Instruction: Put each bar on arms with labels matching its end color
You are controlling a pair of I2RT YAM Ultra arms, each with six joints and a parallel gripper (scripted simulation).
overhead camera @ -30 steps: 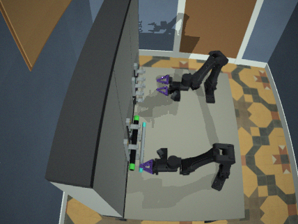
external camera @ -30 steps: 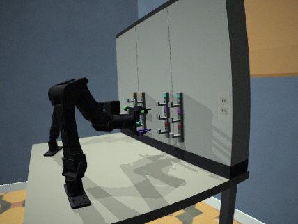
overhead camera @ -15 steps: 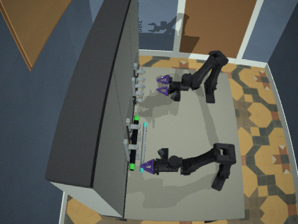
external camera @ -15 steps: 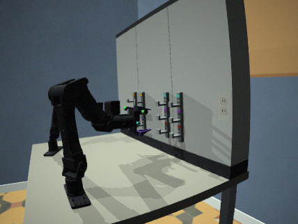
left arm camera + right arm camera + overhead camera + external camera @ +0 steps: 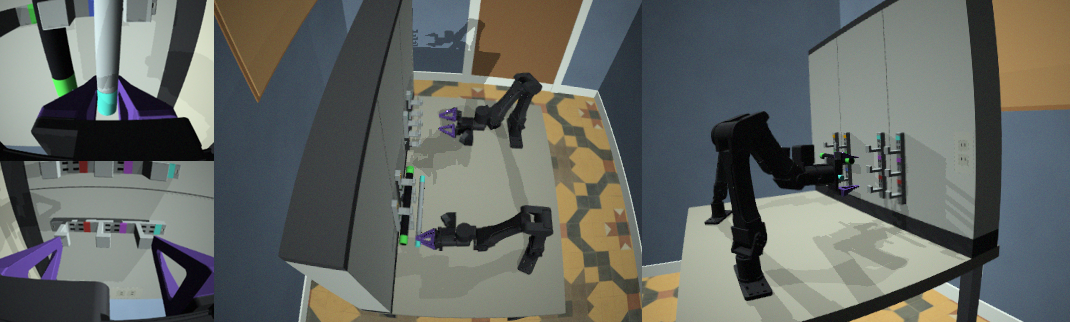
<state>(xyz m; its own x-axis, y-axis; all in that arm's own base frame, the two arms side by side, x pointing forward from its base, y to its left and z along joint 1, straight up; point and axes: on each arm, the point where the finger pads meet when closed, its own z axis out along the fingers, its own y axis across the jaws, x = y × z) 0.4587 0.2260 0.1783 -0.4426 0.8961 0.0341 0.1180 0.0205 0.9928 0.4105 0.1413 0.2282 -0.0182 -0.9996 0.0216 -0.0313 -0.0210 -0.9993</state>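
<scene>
Now: the black bar 12 cm to the right of my left hand, 5 cm above it and 4 cm ahead of it. The rest, counted from my left hand: grey wall panel: 32 cm to the right, 25 cm above, 14 cm ahead.
</scene>
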